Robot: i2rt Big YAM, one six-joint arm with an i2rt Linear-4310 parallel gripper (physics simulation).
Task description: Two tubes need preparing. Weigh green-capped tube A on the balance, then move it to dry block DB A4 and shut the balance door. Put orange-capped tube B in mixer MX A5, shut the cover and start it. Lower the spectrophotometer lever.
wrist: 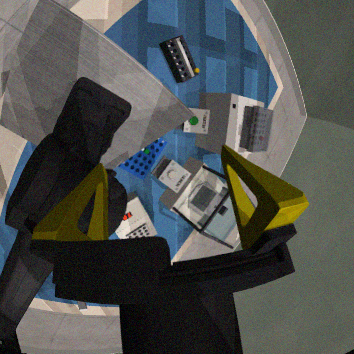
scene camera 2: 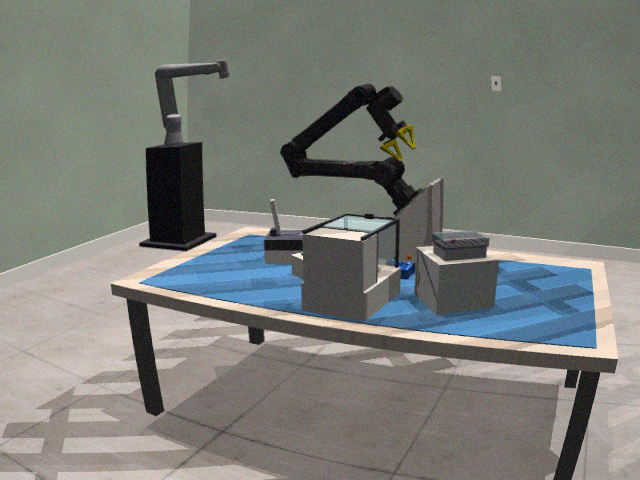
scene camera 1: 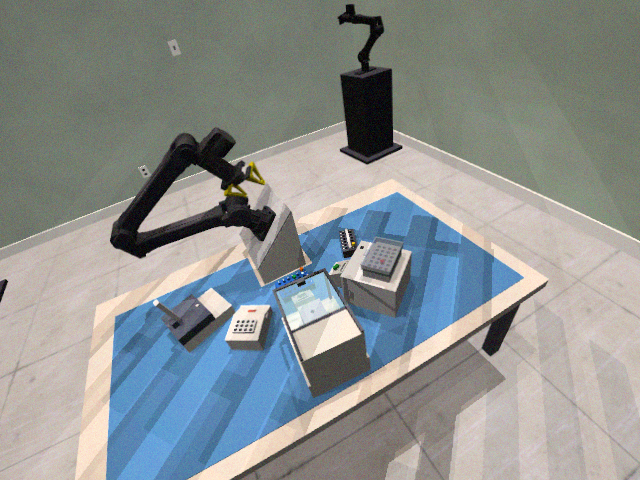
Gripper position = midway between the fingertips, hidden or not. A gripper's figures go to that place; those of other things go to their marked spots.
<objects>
My gripper [wrist: 161,158]: 0.14 m from the lens. A mixer cover [wrist: 261,119]: 0.56 m from the lens.
</objects>
